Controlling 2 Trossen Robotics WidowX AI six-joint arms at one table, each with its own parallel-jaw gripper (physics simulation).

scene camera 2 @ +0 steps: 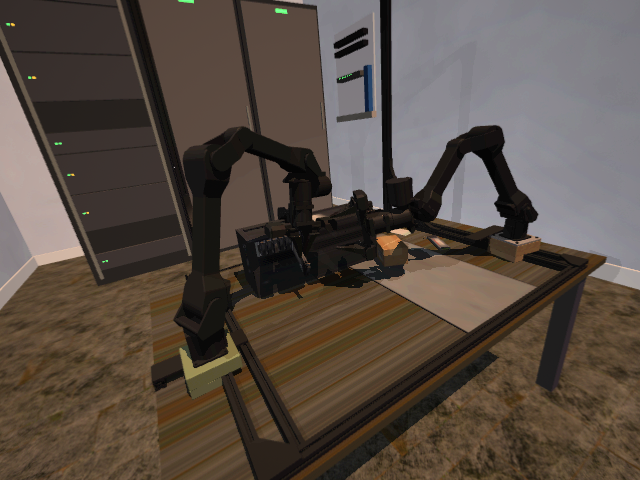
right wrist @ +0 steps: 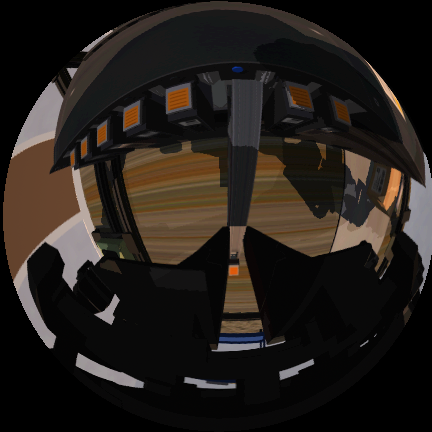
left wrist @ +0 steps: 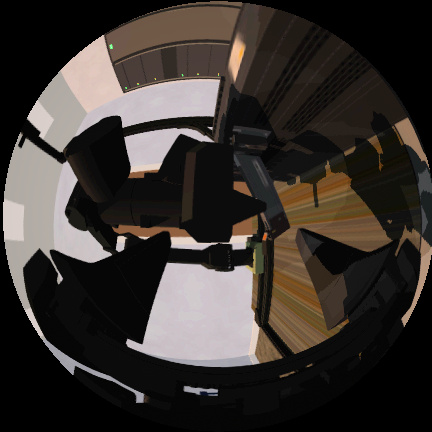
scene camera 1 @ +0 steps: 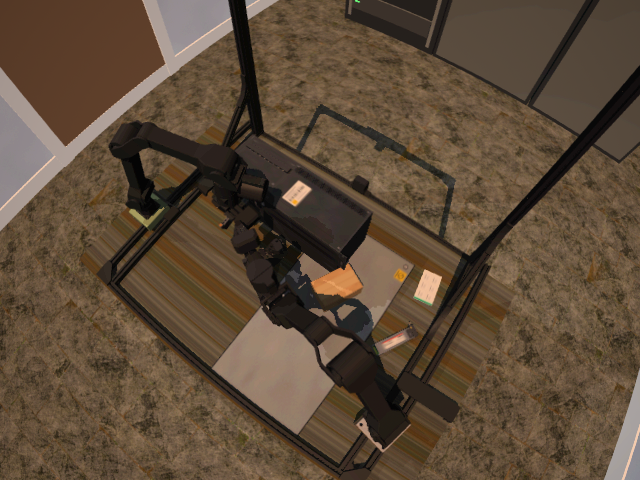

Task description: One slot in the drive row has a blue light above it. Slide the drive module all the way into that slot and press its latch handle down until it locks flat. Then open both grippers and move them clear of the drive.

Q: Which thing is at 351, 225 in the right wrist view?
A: A grey mat.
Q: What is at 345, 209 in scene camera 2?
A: The left gripper.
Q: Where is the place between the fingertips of the left gripper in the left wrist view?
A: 235, 236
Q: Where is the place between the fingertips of the right gripper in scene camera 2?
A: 302, 257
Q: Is the left gripper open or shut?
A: Open.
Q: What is the left gripper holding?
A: Nothing.
